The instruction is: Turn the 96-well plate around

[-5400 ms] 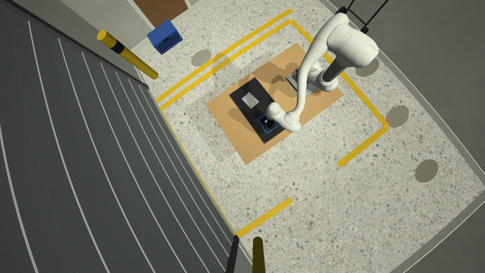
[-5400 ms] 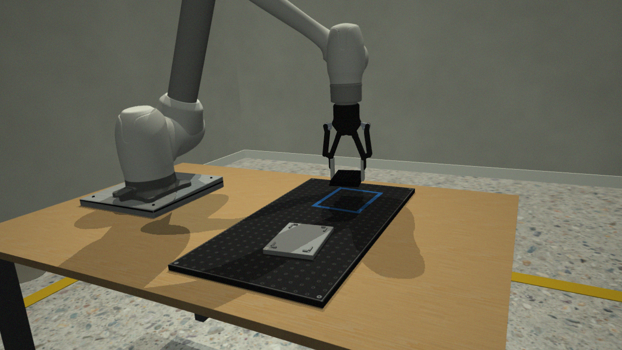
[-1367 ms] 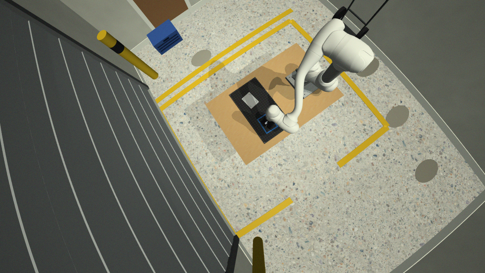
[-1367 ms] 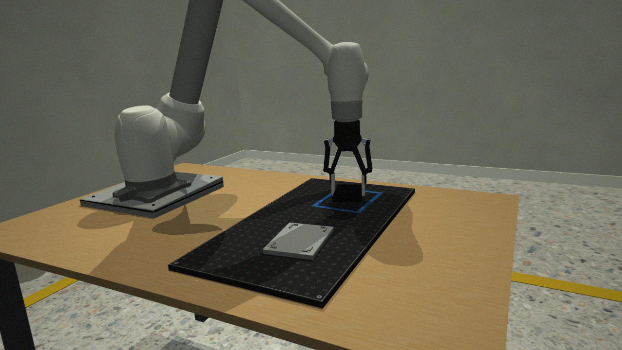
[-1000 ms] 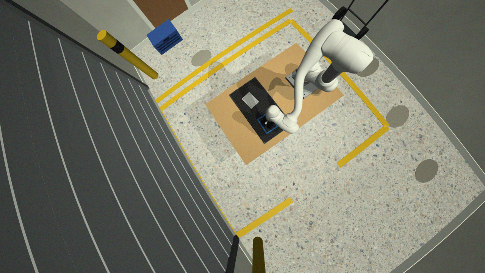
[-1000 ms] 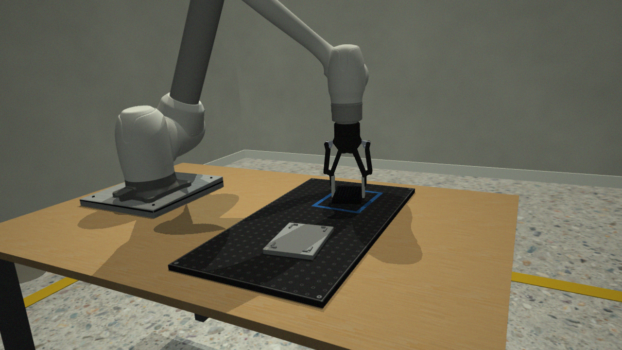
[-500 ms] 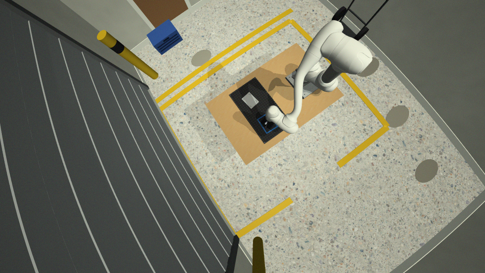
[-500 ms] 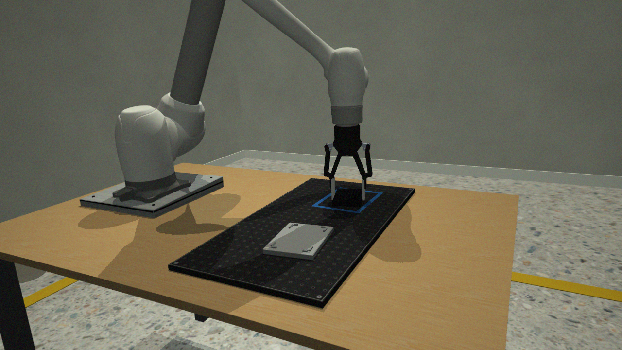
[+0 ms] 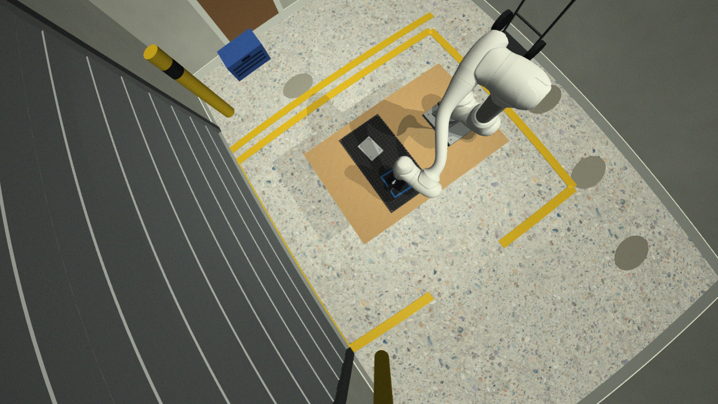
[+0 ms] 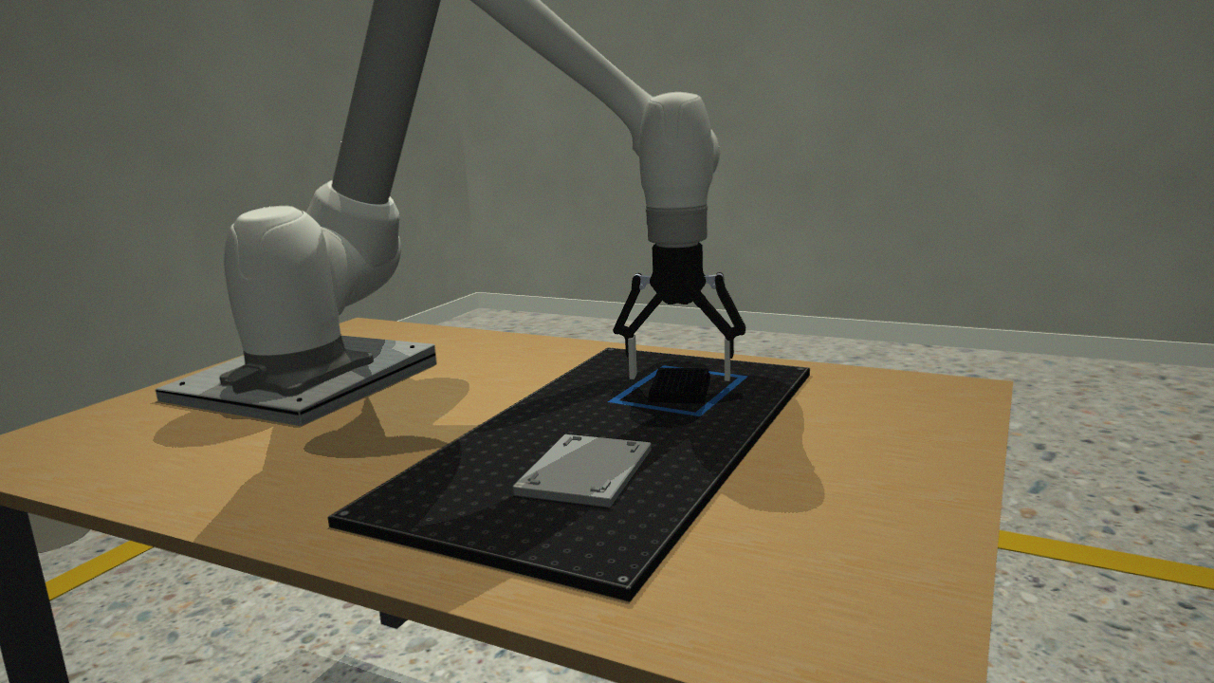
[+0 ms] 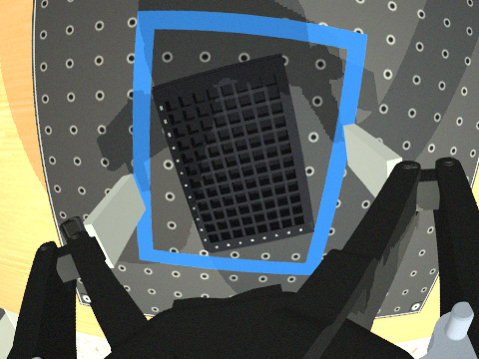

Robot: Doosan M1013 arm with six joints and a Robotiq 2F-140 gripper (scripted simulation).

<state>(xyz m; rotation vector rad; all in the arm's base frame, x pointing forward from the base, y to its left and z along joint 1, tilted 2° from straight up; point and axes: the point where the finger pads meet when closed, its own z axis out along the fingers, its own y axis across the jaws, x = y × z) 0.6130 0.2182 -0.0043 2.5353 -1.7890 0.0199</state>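
My hand is 2 cm above the black 96-well plate. Round my hand: A1 mark: 41 cm to the right, 2 cm below, 1 cm behind; then grey plate nest N1: 32 cm to the right, 2 cm below, 2 cm ahead.
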